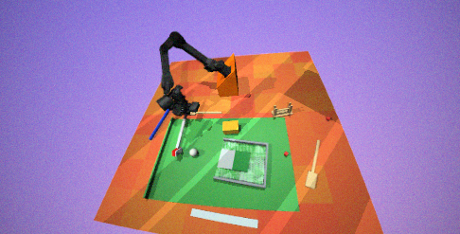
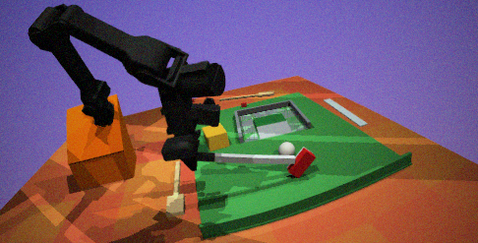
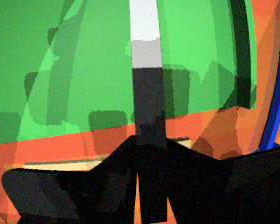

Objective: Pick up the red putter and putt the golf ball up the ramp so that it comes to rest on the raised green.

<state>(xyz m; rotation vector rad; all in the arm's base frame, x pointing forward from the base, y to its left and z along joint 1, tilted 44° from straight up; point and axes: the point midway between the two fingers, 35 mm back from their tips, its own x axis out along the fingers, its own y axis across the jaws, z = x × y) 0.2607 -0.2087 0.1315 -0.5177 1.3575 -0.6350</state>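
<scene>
The red putter lies 120 mm ahead of my gripper tip and 10 mm to the right of it. From my gripper tip the other things lie so: white golf ball 220 mm ahead, 70 mm to the left, 50 mm below; then yellow block 260 mm to the left, 60 mm ahead, 50 mm below; then blue putter 230 mm to the right, 60 mm below.
</scene>
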